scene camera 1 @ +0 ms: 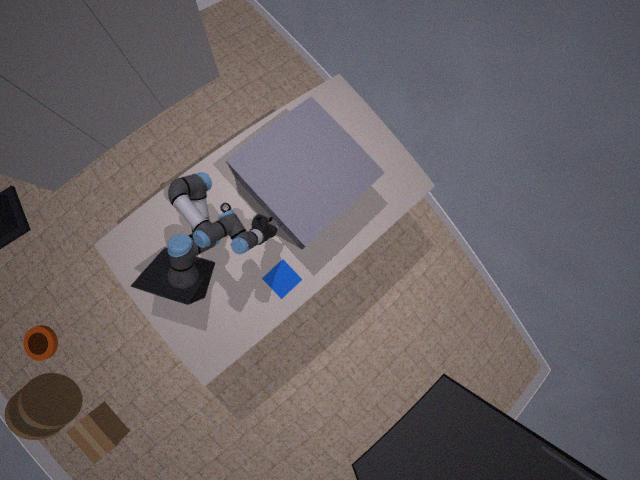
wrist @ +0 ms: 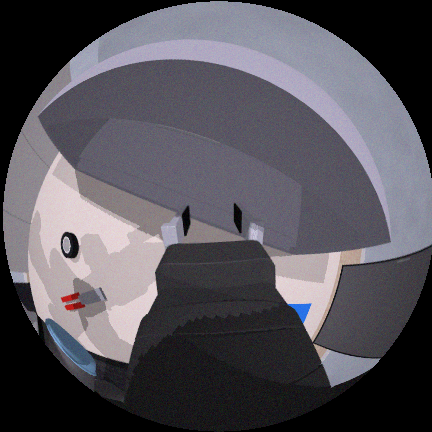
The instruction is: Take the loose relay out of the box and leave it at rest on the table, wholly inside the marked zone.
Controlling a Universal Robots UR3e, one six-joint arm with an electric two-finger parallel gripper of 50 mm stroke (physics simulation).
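Places are measured from the arm's base along level axes (x ahead, y left, z up), in metres.
Pixels of known places: gripper, between the fingertips: [scene camera 1: 276, 220] [wrist: 211, 213]; arm's base, origin of its link: [scene camera 1: 183, 276].
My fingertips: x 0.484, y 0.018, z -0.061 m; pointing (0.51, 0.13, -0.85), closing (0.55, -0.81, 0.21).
Observation:
Ahead of a thing's pixels: the offset from my fingertips to its top centre. "*": to the spot under its first point. Level surfaces: height alone.
The box is a large grey-lilac housing @[dx +0.232, dy +0.125, dz +0.146 m] [scene camera 1: 310, 165] [wrist: 175, 90] on the table @[dz -0.057 m] [scene camera 1: 227, 341] [wrist: 115, 260]. Its open side faces my arm, and part of its dark inside shows in the wrist view. The loose relay does not show in either view. My gripper [scene camera 1: 272, 223] [wrist: 211, 213] is open and empty, at the lower edge of the box's open side. The marked zone is a blue square @[* dx -0.119, dy -0.256, dz -0.057 m] [scene camera 1: 282, 279] on the table, apart from the box; a corner of this blue zone @[dx -0.119, dy -0.253, dz -0.056 m] [wrist: 301, 312] also shows in the wrist view, partly hidden by the gripper body.
A black ring-like object with a pale middle @[dx -0.184, dy +0.191, dz -0.038 m] [scene camera 1: 225, 207] [wrist: 69, 245] lies on the table beside the arm. A tool with red handles @[dx -0.268, dy +0.127, dz -0.046 m] [wrist: 82, 299] lies near it in the wrist view. A dark cabinet-like block [scene camera 1: 465, 434] [wrist: 375, 305] stands beyond the table.

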